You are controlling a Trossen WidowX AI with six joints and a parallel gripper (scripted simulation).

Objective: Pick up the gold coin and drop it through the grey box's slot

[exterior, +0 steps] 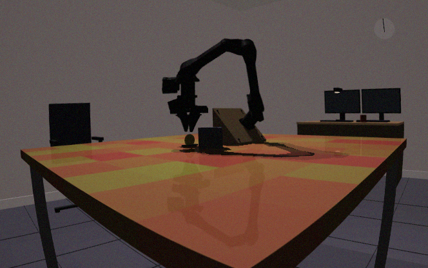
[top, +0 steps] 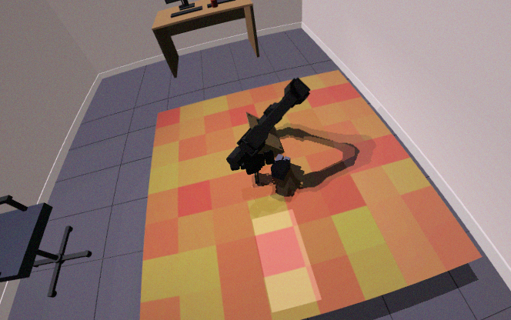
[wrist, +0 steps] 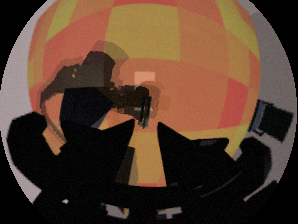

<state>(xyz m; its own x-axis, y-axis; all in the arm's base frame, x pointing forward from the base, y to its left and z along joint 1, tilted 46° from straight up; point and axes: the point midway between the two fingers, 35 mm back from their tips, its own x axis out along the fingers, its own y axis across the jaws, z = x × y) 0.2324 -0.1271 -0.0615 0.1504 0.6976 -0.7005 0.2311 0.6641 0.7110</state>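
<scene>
Right now my gripper tip is 3 cm above the gold coin.
</scene>
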